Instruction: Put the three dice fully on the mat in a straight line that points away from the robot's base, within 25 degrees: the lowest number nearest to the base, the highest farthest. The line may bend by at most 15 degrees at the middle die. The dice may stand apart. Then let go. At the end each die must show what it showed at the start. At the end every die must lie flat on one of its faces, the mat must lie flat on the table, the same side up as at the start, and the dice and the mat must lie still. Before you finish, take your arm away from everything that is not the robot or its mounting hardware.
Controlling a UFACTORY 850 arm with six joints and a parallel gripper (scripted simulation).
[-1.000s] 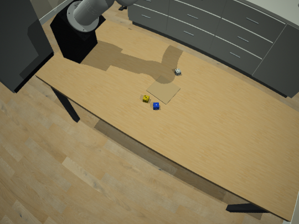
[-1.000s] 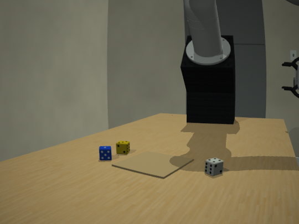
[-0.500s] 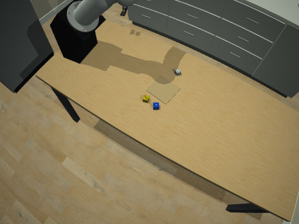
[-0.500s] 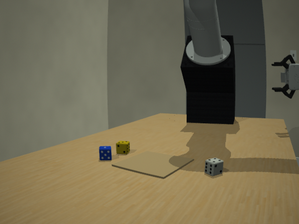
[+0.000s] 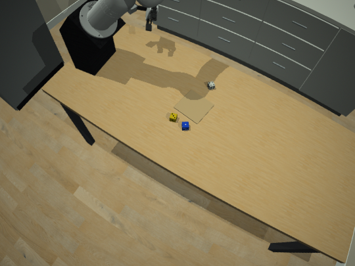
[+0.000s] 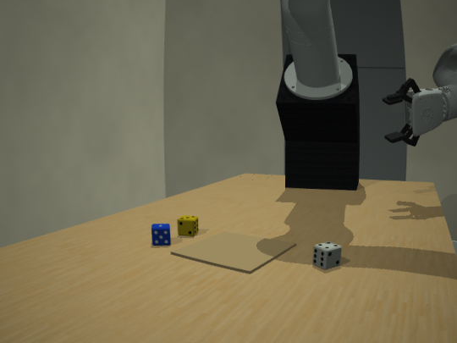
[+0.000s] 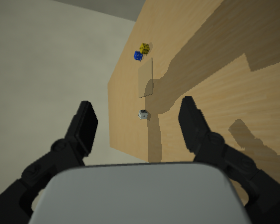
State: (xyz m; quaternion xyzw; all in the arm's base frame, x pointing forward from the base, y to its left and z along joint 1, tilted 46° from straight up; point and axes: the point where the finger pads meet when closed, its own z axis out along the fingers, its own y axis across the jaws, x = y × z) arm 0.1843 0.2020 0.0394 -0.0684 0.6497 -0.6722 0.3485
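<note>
My gripper is now 400 mm short of the blue die, 330 mm to the left of it and 180 mm above it. From my hand the other things lie so: white die (400 mm ahead, 60 mm to the right, 180 mm below); then tan mat (380 mm ahead, 210 mm to the right, 200 mm below); then yellow die (330 mm ahead, 320 mm to the right, 180 mm below).
</note>
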